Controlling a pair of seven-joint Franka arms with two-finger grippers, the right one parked.
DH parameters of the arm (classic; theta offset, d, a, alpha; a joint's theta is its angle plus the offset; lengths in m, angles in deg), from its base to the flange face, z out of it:
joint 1: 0 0.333 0 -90
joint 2: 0 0 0 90
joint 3: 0 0.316 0.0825 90
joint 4: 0 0 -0.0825 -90
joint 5: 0 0.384 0 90
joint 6: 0 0 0.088 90
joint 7: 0 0.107 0 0
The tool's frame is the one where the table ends.
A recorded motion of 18 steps. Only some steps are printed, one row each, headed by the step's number.
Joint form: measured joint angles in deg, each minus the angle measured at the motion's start. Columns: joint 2, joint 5, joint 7, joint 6, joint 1, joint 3, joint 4.
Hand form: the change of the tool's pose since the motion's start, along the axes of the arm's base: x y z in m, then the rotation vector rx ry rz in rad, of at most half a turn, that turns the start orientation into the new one. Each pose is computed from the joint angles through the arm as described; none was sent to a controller.
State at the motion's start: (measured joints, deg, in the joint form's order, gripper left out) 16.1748 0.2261 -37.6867 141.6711 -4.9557 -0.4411 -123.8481
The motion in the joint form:
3: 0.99 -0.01 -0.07 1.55 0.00 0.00 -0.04
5: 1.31 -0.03 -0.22 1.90 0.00 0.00 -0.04
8: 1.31 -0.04 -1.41 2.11 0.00 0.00 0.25
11: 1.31 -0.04 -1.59 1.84 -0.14 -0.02 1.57
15: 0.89 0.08 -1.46 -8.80 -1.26 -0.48 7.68
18: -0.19 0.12 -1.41 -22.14 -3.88 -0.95 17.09
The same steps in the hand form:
3: 0.0014 -0.0001 -0.0076 -0.0012 -0.0090 0.0013
5: 0.0016 -0.0002 -0.0103 -0.0016 -0.0095 0.0042
8: 0.0037 -0.0004 -0.0079 -0.0034 -0.0181 0.0251
11: 0.0110 -0.0027 0.0009 -0.0056 -0.0363 0.0255
15: 0.0249 -0.0202 0.0326 0.0024 0.0350 -0.0051
18: 0.0405 -0.0548 0.0962 0.0101 0.0842 -0.0593

